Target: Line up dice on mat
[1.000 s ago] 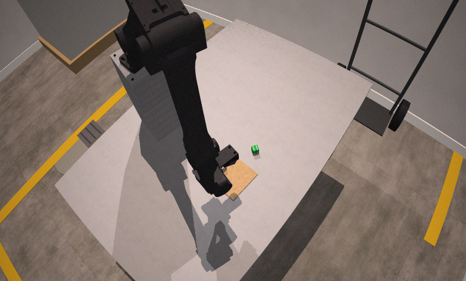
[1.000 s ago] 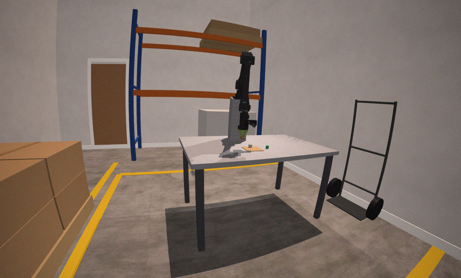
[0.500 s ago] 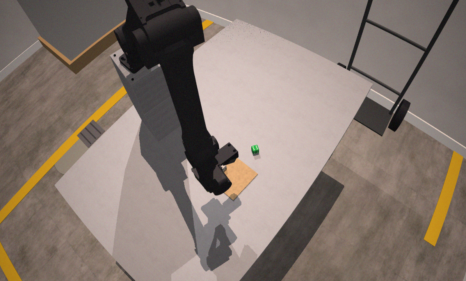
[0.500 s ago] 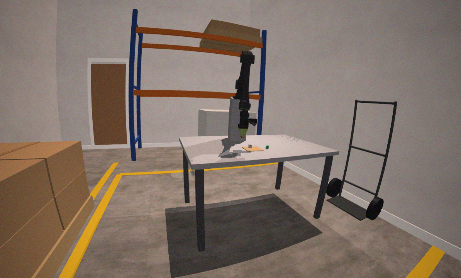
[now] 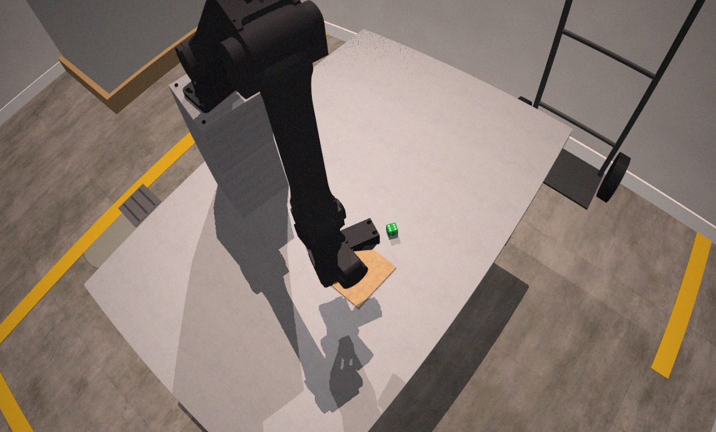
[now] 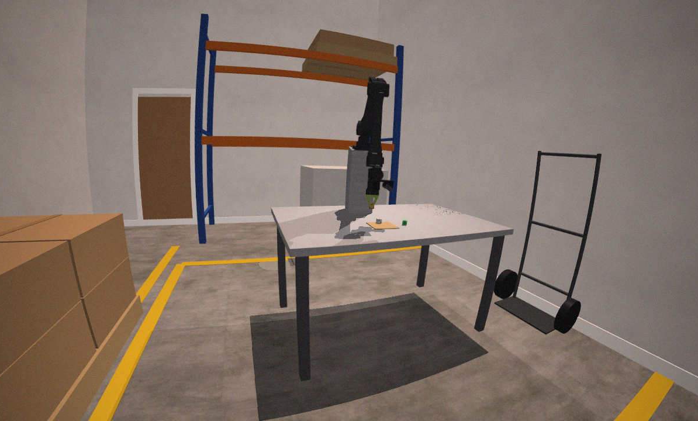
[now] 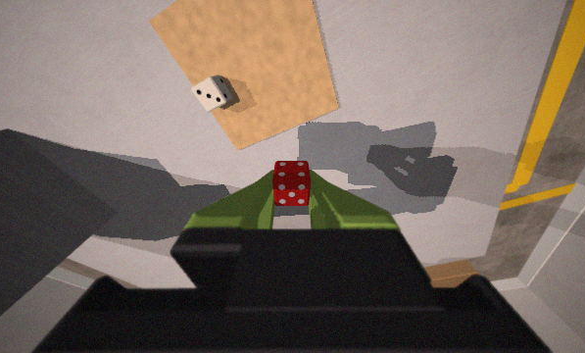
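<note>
The tan mat is 1 cm behind my hand, 7 cm to the left of it and 11 cm below it. Also, from my hand: red die: right at my hand; green die: 1 cm behind, 21 cm to the left, 10 cm below; white die: 6 cm behind, 7 cm to the left, 9 cm below.
</note>
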